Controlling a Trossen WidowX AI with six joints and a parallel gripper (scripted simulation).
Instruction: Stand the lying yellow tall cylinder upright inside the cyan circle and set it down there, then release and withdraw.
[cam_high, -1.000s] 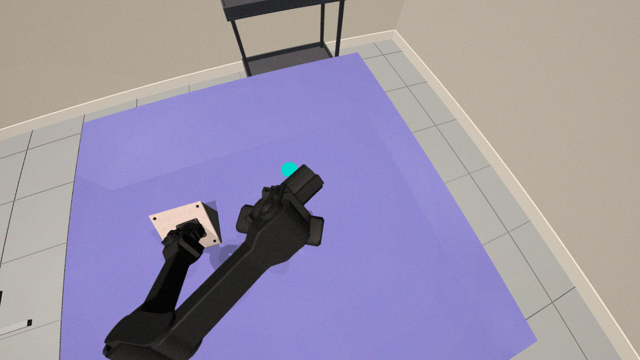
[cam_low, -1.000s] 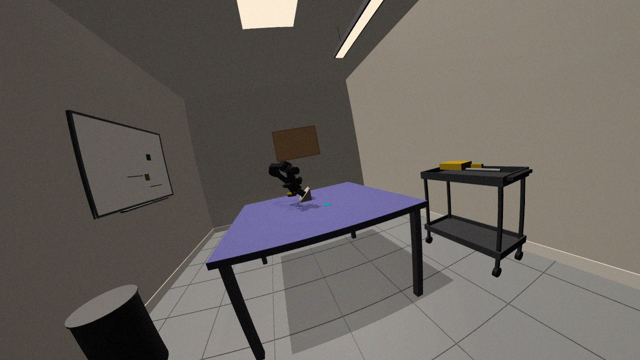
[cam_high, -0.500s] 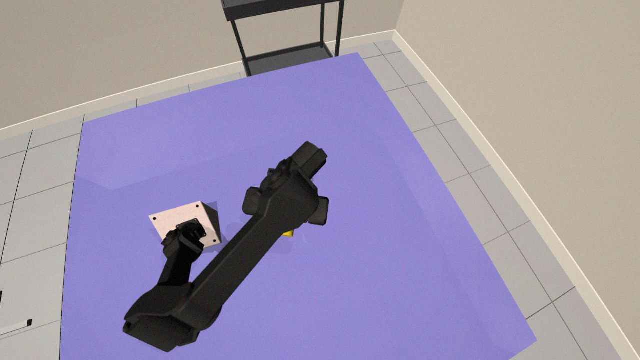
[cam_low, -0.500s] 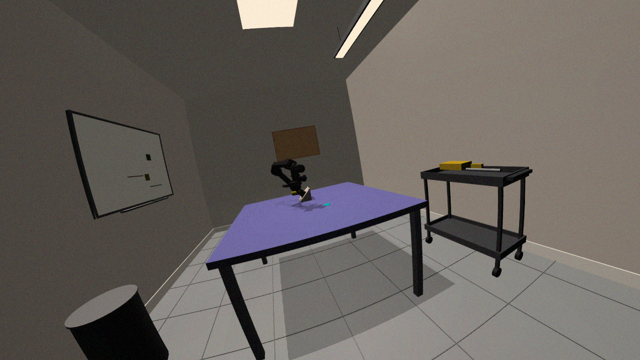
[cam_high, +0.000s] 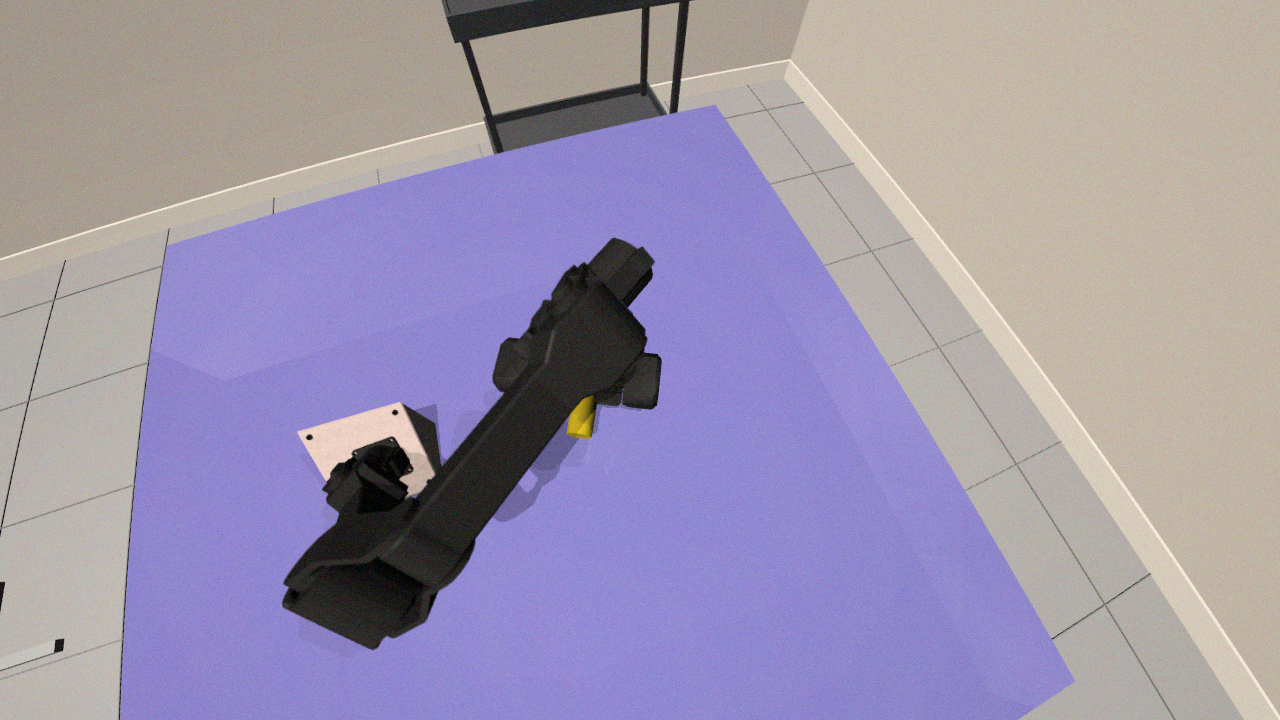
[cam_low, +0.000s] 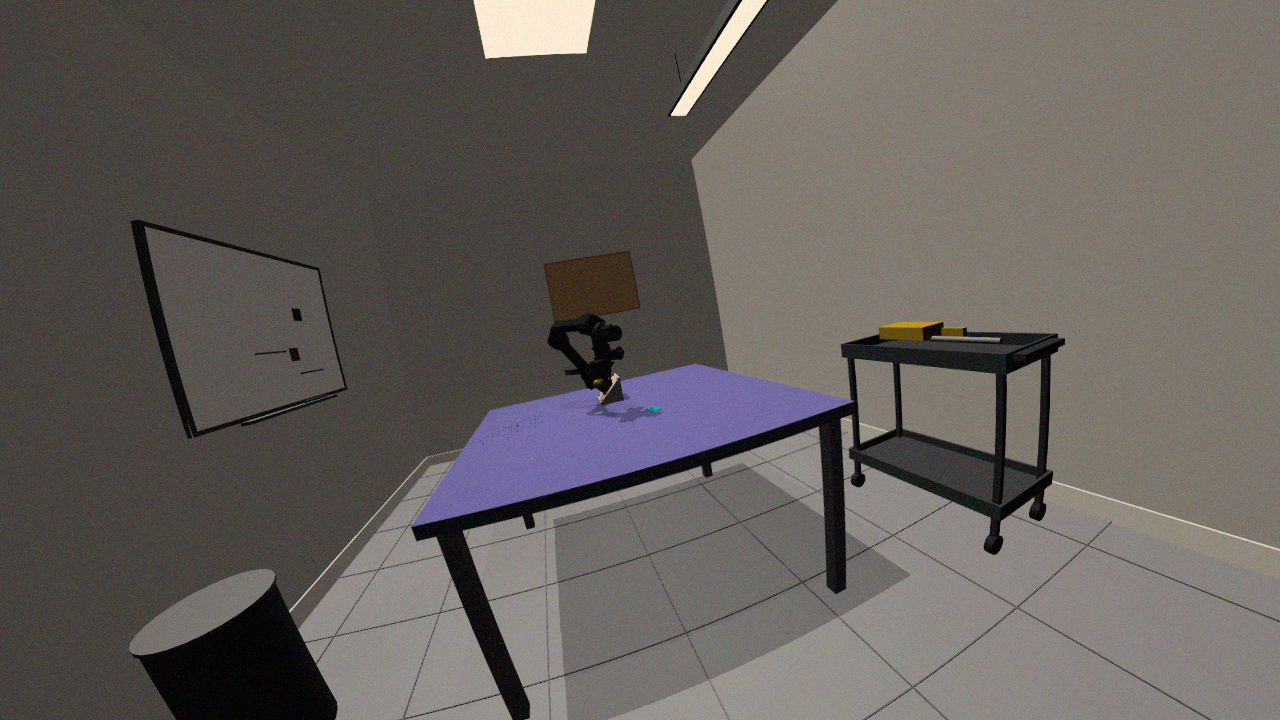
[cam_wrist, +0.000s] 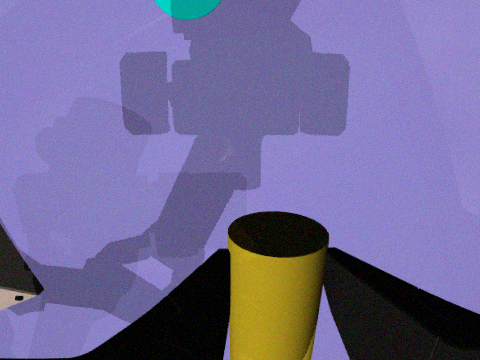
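My gripper tip is 16 cm to the right of the cyan circle, 15 cm above it and 2 cm short of it. The rest, counted from my gripper tip: yellow tall cylinder (2 cm to the right, 1 cm behind).
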